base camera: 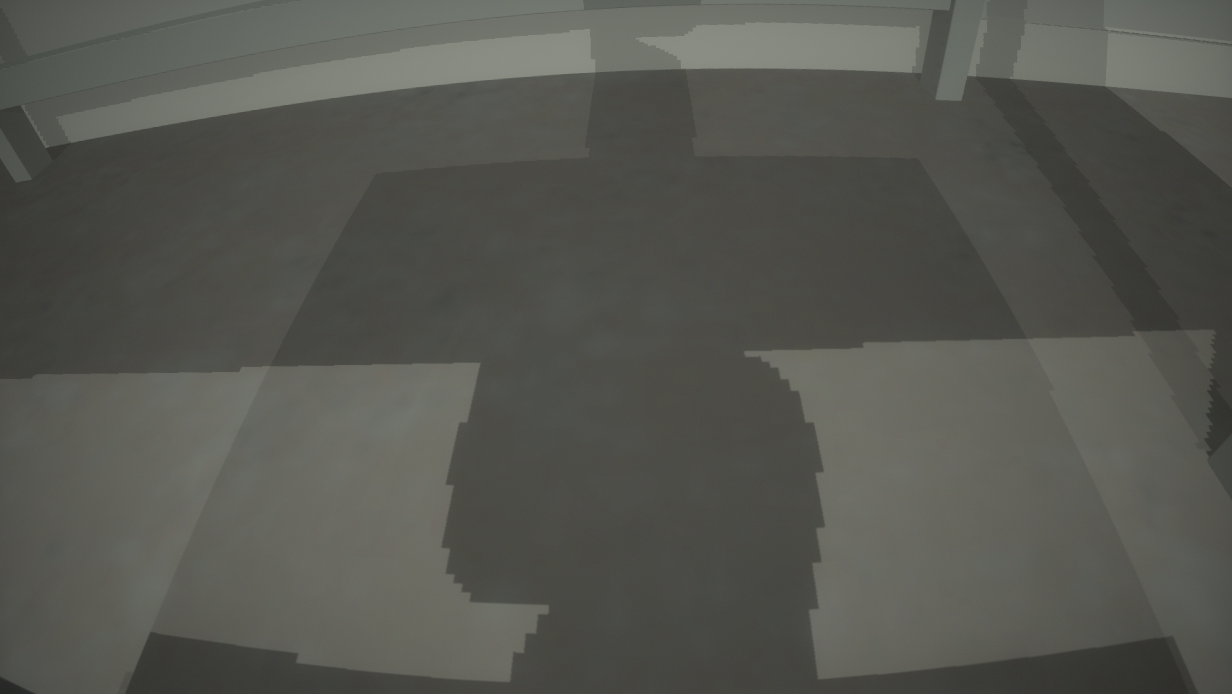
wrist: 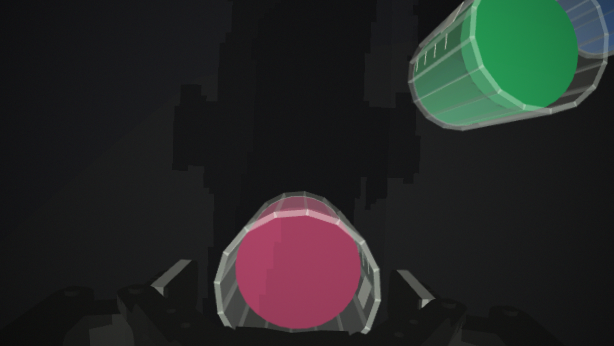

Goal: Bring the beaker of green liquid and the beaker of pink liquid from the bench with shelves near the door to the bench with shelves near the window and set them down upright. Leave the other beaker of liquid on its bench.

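The beaker of pink liquid (wrist: 298, 272) stands upright on a dark bench top (wrist: 500, 225) at the lower middle of the wrist view. My gripper (wrist: 293, 287) is open, with one finger to the left and one to the right of this beaker and a gap on each side. The gripper's body hides the beaker's near edge. The beaker of green liquid (wrist: 522, 55) stands upright at the upper right, apart from the pink one. No beaker shows in the base camera view.
Part of a beaker of blue liquid (wrist: 597, 30) shows at the right edge of the wrist view, beyond the green one. In the base camera view, bench legs (base camera: 958, 56) stand at the right and far left, with a pale rail (base camera: 258, 51) above the floor (base camera: 637, 258).
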